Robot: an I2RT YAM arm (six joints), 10 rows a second.
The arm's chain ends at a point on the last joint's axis. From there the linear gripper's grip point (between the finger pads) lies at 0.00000 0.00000 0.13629 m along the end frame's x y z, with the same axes.
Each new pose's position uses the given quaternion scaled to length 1; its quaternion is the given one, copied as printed.
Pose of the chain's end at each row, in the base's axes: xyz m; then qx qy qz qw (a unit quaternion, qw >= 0):
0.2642 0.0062 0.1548 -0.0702 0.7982 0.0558 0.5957
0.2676 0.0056 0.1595 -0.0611 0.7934 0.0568 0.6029
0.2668 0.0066 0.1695 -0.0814 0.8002 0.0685 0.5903
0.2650 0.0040 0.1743 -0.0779 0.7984 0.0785 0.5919
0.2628 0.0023 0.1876 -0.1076 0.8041 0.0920 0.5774
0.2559 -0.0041 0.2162 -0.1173 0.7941 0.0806 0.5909
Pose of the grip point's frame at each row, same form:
0.3927 0.0297 0.1161 -0.0702 0.7982 0.0558 0.5957
0.3970 0.0279 0.1232 -0.0611 0.7934 0.0568 0.6029
0.3940 0.0346 0.1295 -0.0814 0.8002 0.0685 0.5903
0.3921 0.0337 0.1352 -0.0779 0.7984 0.0785 0.5919
0.3867 0.0394 0.1445 -0.1076 0.8041 0.0920 0.5774
0.3812 0.0322 0.1769 -0.1173 0.7941 0.0806 0.5909

